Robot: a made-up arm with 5 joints. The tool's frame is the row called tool.
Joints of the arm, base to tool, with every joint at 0 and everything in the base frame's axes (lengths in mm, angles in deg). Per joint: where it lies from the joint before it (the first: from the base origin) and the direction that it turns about. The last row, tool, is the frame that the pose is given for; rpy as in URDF.
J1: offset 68.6 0 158.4 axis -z
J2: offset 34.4 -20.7 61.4 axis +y
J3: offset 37.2 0 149.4 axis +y
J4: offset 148.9 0 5.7 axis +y
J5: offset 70.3 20.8 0 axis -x
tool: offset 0 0 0 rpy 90 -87.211 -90
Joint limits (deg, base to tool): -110..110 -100..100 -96.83..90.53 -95..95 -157.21..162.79
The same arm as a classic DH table. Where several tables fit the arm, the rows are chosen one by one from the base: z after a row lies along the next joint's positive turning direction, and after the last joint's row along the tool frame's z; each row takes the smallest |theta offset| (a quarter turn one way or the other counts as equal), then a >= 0, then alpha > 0; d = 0 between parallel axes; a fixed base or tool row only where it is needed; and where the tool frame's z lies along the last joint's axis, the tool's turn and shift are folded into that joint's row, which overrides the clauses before.
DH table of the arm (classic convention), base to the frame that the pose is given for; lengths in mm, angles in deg. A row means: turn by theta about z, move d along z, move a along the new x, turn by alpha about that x. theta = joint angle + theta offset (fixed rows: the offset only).
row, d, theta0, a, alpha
base (fixed), 0, 0, 68.6, 180
J1, -219.8, 0, 34.4, 90
J2, 0, -76.02, 154, 0
J3, 0, 73.83, 149, 0
J4, 0.1, -87.81, 0, 90
J5, -70.3, -2.79, 0, 0
Joint limits (deg, base to tool): -110..110 -100..100 -96.83..90.53 -95..95 -157.21..162.79

